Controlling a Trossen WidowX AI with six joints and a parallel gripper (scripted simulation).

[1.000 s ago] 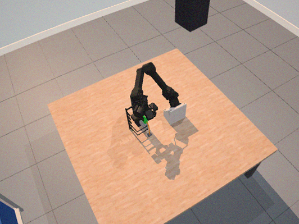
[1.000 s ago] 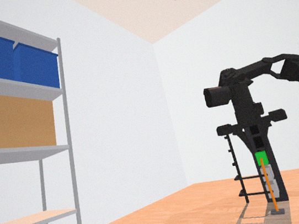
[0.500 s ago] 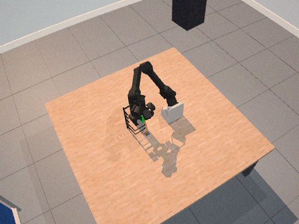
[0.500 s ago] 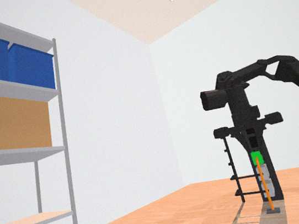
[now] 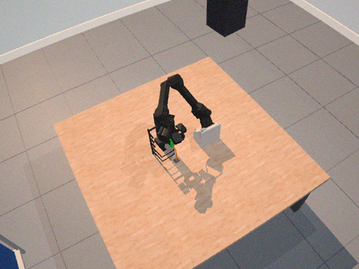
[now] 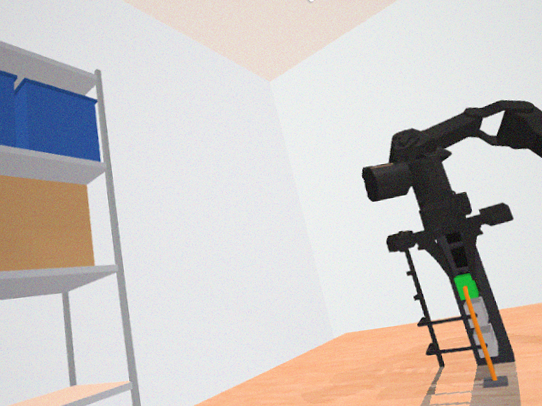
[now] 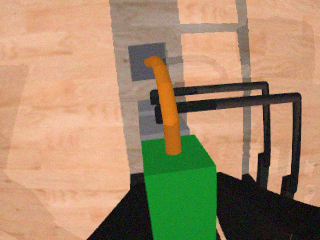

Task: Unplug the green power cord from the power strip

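The green plug is 30 mm to the right of my gripper tip. Also, from my gripper tip: anchor (140 mm below, 40 mm to the left).
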